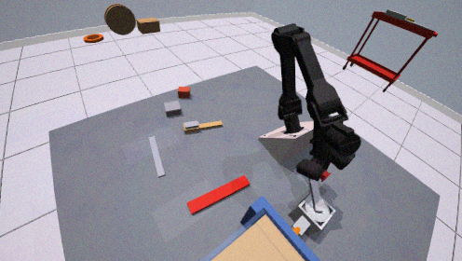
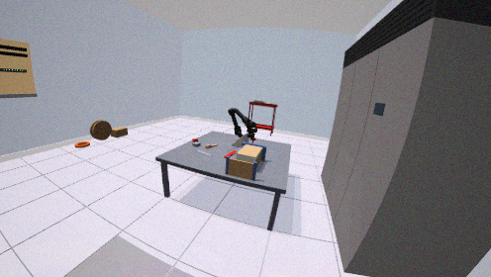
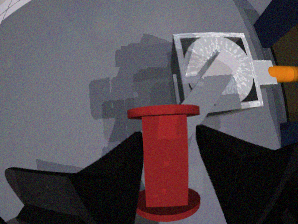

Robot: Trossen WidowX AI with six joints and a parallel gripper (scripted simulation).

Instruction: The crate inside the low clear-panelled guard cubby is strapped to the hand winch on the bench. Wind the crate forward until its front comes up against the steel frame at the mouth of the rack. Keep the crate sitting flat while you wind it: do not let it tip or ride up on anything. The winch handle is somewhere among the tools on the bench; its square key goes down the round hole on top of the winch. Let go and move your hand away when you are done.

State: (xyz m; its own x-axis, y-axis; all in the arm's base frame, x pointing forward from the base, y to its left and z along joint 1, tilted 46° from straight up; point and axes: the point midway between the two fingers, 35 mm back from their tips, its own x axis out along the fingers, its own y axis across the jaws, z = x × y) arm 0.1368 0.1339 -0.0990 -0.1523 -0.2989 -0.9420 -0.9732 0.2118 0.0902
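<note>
The red knob lies 1 cm to the right of my gripper tip and 1 cm behind it. Round my gripper tip: hand winch 10 cm below, 5 cm to the left, 5 cm ahead; then winch handle 3 cm below, 2 cm ahead, 1 cm to the left; then blue frame 23 cm ahead, 4 cm to the left, 3 cm below.
</note>
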